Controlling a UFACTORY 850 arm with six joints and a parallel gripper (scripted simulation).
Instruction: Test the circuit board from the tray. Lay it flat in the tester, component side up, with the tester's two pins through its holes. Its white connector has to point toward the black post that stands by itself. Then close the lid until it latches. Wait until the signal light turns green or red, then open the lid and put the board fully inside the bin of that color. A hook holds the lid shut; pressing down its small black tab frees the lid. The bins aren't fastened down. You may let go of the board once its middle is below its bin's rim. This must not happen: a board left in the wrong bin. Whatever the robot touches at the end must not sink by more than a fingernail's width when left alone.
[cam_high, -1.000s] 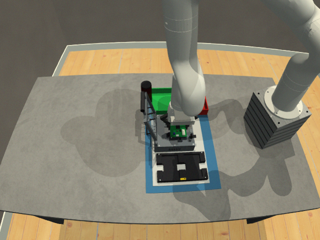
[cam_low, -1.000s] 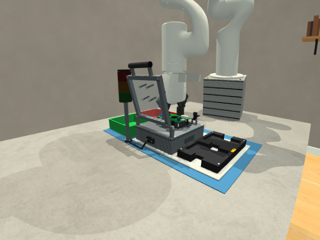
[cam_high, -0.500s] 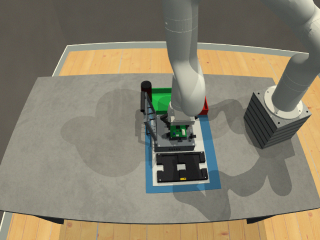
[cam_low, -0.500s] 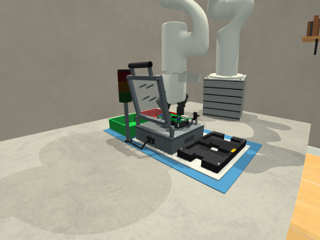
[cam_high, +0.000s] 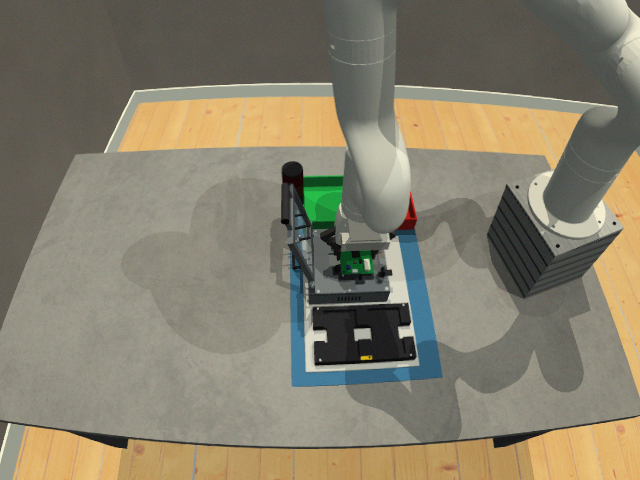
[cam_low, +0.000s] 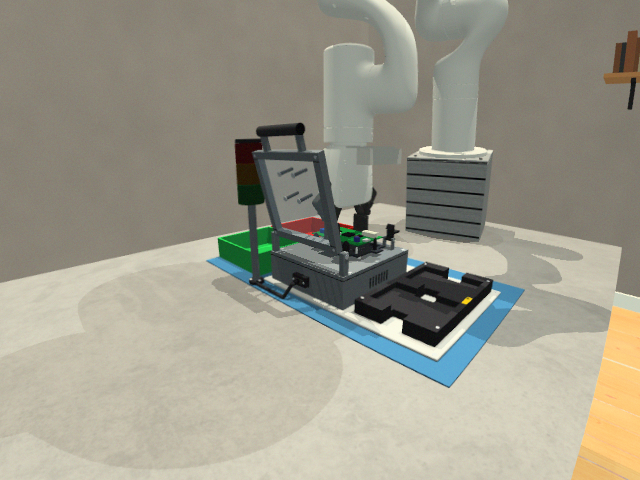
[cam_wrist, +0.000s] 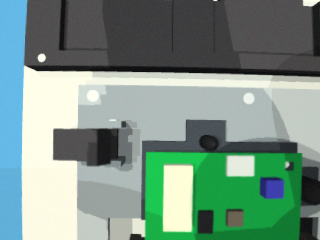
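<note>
The green circuit board lies right at my hand. The rest, counted from my hand: tester bed (10 mm ahead, 10 mm to the left, 20 mm below); tester lid (130 mm ahead, 90 mm above); black latch block (60 mm behind, 60 mm to the left).
</note>
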